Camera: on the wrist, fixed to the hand. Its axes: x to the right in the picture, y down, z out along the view.
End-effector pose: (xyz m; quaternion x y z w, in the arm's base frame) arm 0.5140 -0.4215 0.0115 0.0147 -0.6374 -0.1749 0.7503
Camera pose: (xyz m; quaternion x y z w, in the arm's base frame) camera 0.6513 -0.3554 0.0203 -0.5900 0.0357 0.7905 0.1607
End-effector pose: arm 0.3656 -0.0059 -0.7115 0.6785 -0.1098 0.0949 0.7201
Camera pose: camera 0.3480 0.1169 -0.6226 0.1084 0.6388 -0.7444 0.1615
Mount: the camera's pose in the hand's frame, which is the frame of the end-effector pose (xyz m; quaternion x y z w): 0.0071 0.0976 -0.1171 -0.0526 -0.0376 -0.9967 0.0491
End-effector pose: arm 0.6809 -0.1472 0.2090 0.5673 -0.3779 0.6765 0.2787
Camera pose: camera 0.5356 -0.1052 0.1886 0.4153 0.5008 -0.2858 0.7036
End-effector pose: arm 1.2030 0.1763 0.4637 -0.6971 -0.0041 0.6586 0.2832
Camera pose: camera 1.2759 0.0514 0.4149 -0.0203 -0.7403 -0.2239 0.6335
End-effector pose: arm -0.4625 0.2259 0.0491 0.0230 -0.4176 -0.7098 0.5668
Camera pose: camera -0.3291 0.1528 0.0365 -0.3608 -0.0184 0.6226 0.6941
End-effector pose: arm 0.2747 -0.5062 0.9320 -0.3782 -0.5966 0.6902 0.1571
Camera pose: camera 0.3759 -0.4422 0.8374 0.5937 -0.4485 -0.1399 0.6533
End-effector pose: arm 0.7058 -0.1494 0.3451 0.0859 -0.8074 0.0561 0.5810
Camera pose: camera 0.7924 -0.0321 0.3900 0.7805 0.0212 -0.6220 0.0586
